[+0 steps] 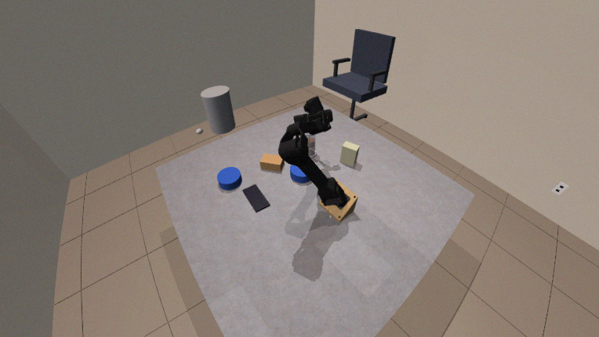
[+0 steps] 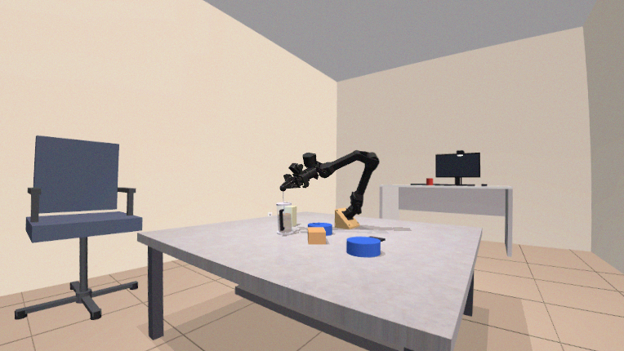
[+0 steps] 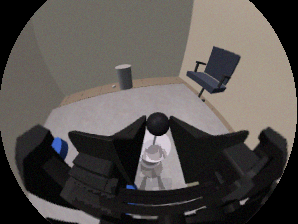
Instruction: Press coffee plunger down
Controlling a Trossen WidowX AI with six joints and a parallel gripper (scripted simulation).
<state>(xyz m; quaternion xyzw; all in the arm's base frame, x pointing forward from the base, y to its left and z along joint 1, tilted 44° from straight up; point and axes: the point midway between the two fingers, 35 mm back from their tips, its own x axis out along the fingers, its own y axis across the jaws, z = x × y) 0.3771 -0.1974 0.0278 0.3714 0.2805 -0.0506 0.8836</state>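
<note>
My gripper tip is now 11 cm above the glass coffee press and 1 cm to the right of it. From my gripper tip the other things lie so: orange block (22 cm to the left, 20 cm below, 1 cm ahead); then black slab (40 cm to the left, 22 cm below, 13 cm behind).
</note>
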